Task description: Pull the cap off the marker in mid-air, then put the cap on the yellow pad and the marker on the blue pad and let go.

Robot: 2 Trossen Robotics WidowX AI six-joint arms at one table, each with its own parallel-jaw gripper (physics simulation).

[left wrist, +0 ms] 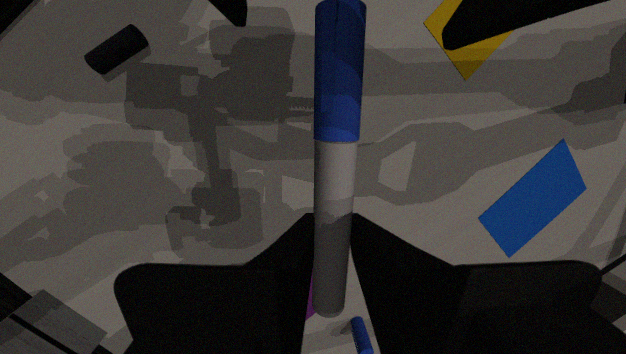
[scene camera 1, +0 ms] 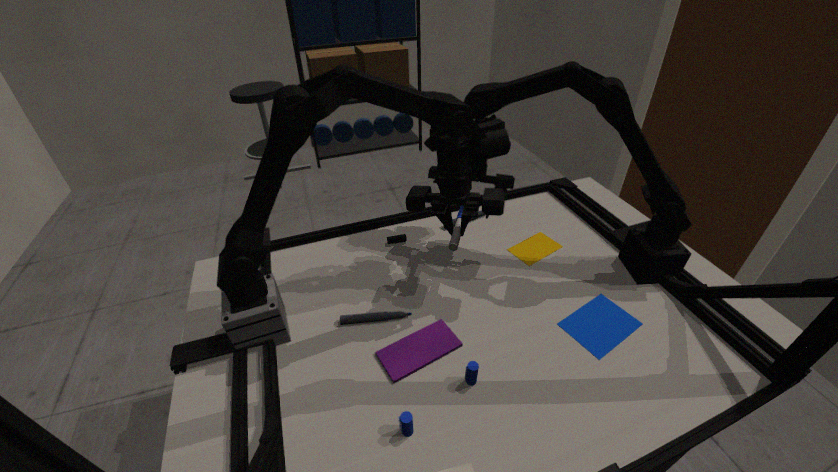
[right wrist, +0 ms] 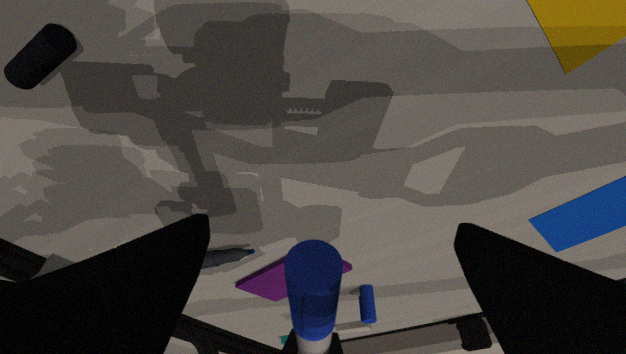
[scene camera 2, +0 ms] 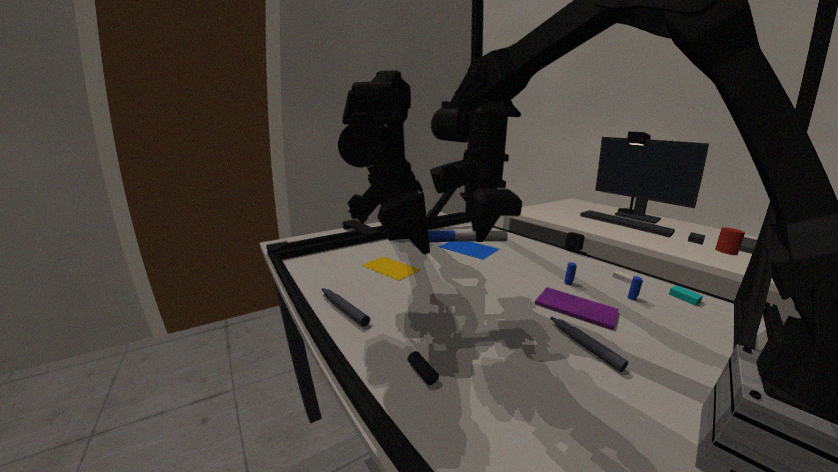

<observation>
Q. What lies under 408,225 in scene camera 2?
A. My right gripper.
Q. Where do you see a blue cap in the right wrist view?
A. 313,268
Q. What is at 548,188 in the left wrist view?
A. A blue pad.
</observation>
